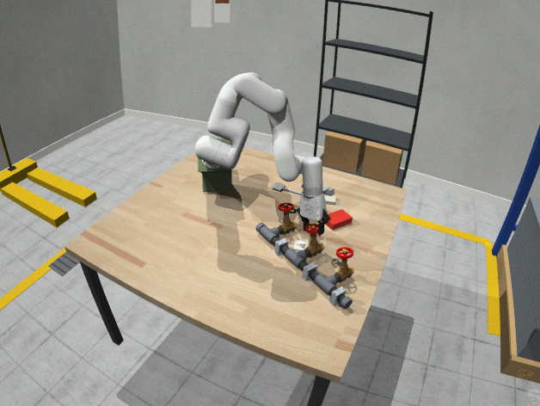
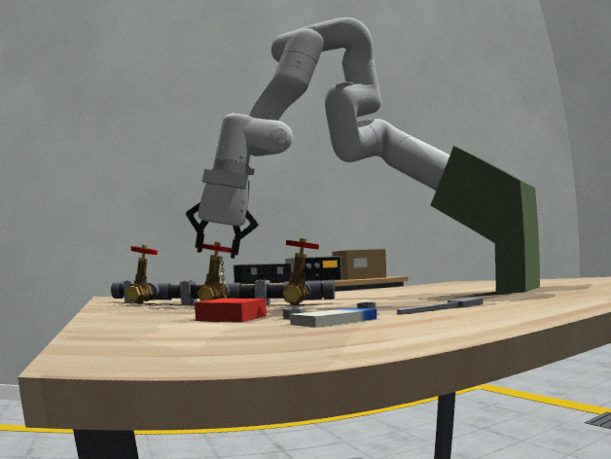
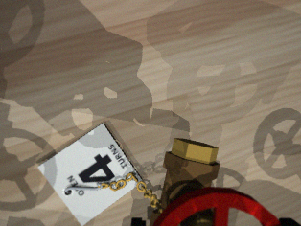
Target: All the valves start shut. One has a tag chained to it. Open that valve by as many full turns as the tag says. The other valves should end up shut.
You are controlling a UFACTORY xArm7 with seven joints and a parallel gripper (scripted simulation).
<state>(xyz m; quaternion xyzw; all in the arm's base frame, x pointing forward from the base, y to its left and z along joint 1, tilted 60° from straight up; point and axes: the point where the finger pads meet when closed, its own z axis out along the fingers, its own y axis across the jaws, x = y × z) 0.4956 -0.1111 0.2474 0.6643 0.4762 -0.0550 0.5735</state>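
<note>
My gripper is now 120 mm above the white tag, 50 mm past it and 40 mm to the right of it. From my hand the other things lie so: red block (250 mm to the left, 110 mm below, 110 mm ahead); grey wrench (480 mm to the left, 160 mm behind, 120 mm below); blue flat tool (420 mm to the left, 120 mm below, 40 mm ahead).
</note>
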